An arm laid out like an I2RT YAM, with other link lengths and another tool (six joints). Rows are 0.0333 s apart.
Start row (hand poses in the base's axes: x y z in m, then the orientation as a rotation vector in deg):
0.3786 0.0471 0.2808 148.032 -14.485 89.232
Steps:
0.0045 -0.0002 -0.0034 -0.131 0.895 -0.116
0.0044 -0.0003 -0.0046 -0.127 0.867 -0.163
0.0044 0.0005 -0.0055 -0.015 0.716 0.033
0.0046 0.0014 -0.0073 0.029 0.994 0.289
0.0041 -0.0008 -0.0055 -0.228 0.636 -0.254
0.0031 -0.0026 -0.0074 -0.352 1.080 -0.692
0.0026 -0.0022 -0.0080 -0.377 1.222 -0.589
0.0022 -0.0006 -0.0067 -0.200 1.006 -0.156
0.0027 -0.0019 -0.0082 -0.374 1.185 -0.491
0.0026 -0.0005 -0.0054 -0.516 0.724 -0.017
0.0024 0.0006 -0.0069 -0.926 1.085 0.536
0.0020 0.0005 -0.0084 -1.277 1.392 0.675
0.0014 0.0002 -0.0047 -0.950 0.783 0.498
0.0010 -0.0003 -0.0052 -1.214 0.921 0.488
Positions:
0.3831 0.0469 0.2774 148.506 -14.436 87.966
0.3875 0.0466 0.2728 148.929 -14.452 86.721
0.3919 0.0471 0.2673 149.427 -14.327 85.769
0.3965 0.0485 0.2600 150.272 -13.884 84.531
0.4006 0.0477 0.2545 150.392 -13.962 83.536
0.4037 0.0451 0.2471 150.478 -14.452 81.777
0.4063 0.0429 0.2391 150.667 -14.770 79.855
0.4085 0.0423 0.2324 151.057 -14.694 78.401
0.4112 0.0404 0.2242 151.238 -14.892 76.564
0.4138 0.0399 0.2188 151.239 -14.438 75.466
0.4162 0.0405 0.2119 151.360 -12.929 73.960
0.4182 0.0410 0.2035 151.398 -10.960 72.002
0.4196 0.0412 0.1988 151.254 -9.551 70.883
0.4206 0.0409 0.1936 150.941 -7.968 69.513

